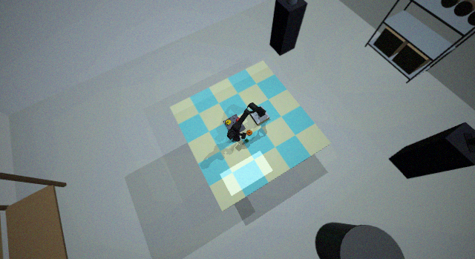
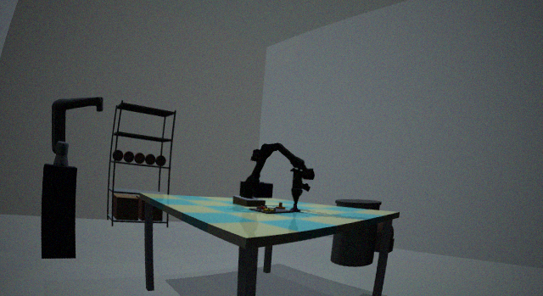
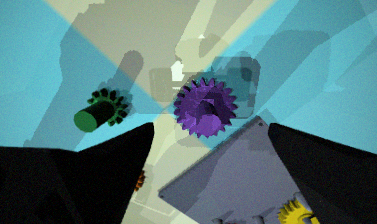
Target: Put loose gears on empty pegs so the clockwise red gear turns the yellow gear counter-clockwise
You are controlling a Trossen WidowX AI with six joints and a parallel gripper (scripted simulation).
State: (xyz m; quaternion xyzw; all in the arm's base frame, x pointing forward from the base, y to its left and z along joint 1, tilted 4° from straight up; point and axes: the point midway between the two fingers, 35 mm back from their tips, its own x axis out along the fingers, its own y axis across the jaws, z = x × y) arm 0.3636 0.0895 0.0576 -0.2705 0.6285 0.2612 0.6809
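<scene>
Right now the purple gear is 3 cm below my gripper tip. Also, from my gripper tip: red gear: 11 cm behind, 18 cm to the right, 3 cm below; then orange gear: 14 cm behind, 1 cm to the left, 3 cm below; then green gear: 7 cm behind, 8 cm to the left, 3 cm below.
</scene>
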